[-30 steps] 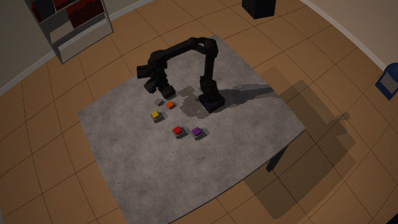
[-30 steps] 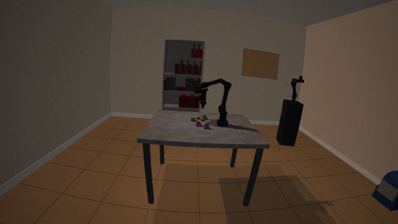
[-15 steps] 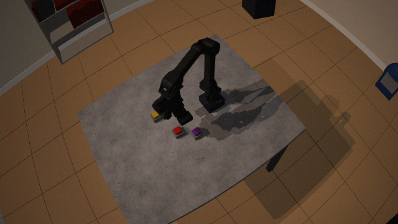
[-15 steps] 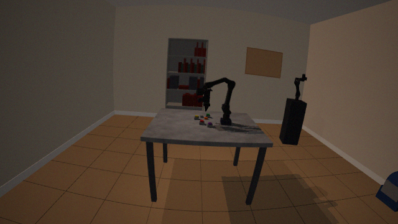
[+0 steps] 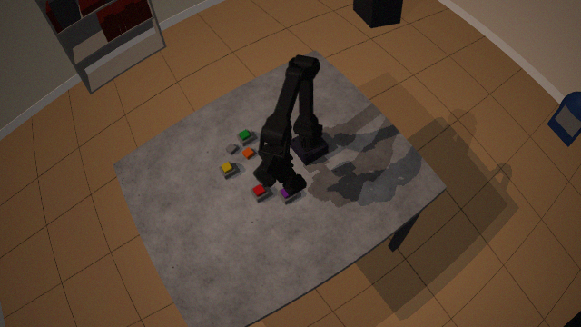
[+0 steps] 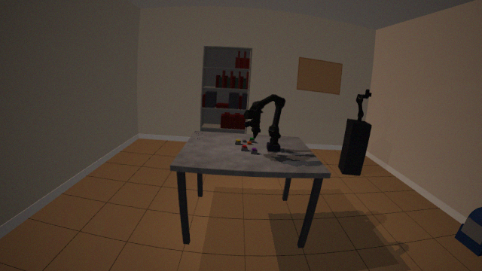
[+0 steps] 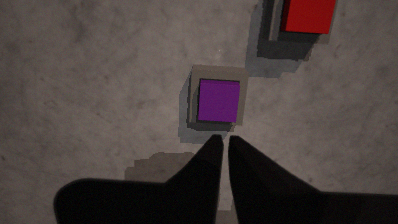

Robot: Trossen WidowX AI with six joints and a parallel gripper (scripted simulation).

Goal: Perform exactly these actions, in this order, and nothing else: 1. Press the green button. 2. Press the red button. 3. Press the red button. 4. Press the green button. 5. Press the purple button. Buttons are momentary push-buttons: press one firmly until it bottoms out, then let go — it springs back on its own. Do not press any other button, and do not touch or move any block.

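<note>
The purple button is 9 cm below my gripper tip and 1 cm behind it. From my gripper tip the other things lie so: red button 9 cm below, 8 cm ahead, 5 cm to the right; orange block 22 cm to the right, 11 cm below, 7 cm ahead; yellow button 18 cm to the right, 16 cm ahead, 9 cm below.
</note>
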